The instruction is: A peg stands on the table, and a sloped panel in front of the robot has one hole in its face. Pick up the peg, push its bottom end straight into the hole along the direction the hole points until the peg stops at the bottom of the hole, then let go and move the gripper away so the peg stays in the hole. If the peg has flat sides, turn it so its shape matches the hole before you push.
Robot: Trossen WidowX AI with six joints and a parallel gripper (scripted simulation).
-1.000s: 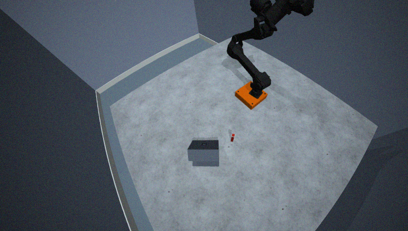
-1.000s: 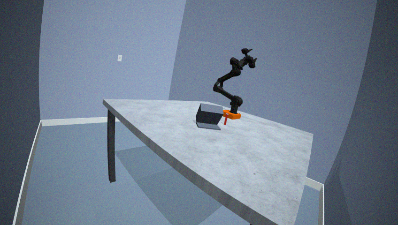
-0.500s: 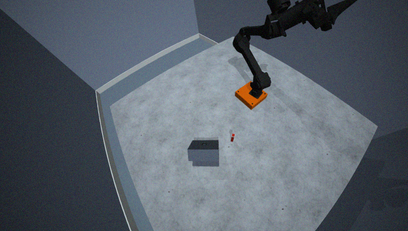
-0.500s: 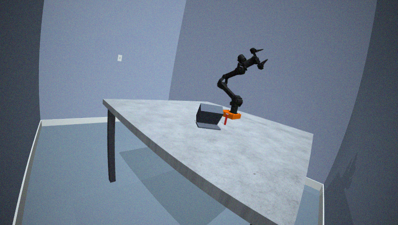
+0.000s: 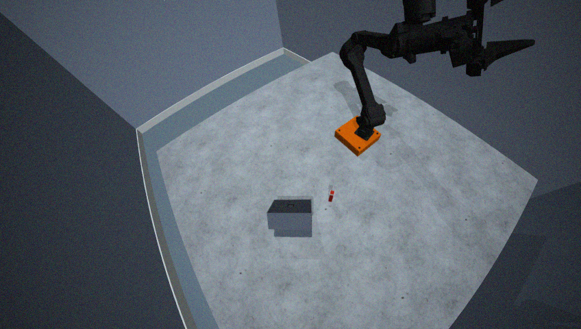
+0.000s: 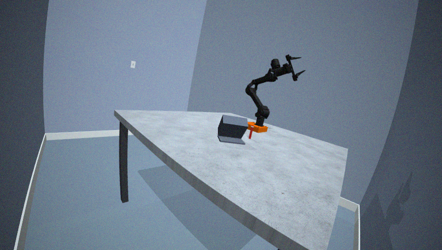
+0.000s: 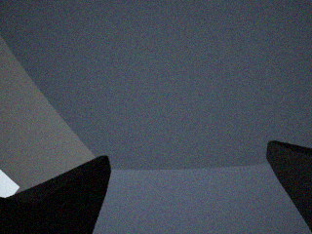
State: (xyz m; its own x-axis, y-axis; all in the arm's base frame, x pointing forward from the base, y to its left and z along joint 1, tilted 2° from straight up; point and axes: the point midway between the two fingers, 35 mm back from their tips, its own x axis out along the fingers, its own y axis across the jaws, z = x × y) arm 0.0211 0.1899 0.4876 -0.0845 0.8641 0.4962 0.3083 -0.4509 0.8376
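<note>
Now: the red peg 480 mm below my gripper tip, 300 mm ahead of it and 170 mm to the right of it. Also, from my gripper tip: grey sloped panel: 470 mm below, 440 mm ahead, 230 mm to the right.
</note>
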